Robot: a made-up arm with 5 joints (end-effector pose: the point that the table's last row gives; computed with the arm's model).
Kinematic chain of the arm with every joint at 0, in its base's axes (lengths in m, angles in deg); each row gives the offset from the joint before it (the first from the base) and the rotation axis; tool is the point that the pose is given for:
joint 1: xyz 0 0 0.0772 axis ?
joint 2: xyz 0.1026 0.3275 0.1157 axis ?
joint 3: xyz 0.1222 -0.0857 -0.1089 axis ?
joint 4: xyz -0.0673 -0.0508 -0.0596 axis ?
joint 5: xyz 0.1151 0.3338 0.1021 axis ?
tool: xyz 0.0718 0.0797 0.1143
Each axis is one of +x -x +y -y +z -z.
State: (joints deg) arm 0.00 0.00 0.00 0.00 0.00
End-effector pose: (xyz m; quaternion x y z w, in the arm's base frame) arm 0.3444 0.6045 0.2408 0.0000 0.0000 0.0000 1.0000
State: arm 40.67 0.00 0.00 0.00 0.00
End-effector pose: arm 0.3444 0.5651 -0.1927 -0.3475 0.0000 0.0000 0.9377
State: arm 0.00 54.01 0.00 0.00 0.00
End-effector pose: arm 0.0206 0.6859 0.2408 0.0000 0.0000 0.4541 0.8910
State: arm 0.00 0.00 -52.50 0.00 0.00
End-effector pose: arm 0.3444 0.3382 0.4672 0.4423 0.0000 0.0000 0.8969
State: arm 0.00 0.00 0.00 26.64 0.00
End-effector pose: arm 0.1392 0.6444 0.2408 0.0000 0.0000 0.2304 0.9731
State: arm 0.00 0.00 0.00 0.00 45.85
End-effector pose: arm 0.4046 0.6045 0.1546 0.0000 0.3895 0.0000 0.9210
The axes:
joint 1: -x
joint 2: +z
joint 3: -x
joint 4: +z
joint 5: +y

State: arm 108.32 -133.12 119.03 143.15 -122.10
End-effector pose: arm 0.3277 0.2006 -0.3678 -0.4017 -0.5338 -0.1834 0.7212
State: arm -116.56 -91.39 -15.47 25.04 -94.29
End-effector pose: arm 0.3021 -0.3736 0.3898 0.2249 -0.0027 -0.8046 0.5496
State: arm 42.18 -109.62 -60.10 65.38 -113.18
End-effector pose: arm 0.1296 0.5810 -0.2746 0.2512 0.9527 -0.1555 0.0712
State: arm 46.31 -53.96 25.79 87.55 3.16
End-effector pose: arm -0.0026 0.5264 -0.3656 -0.4393 0.3272 0.1641 0.8204
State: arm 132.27 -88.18 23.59 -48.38 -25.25
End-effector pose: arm 0.2170 0.1684 0.0867 0.4935 0.7777 0.3317 0.2041
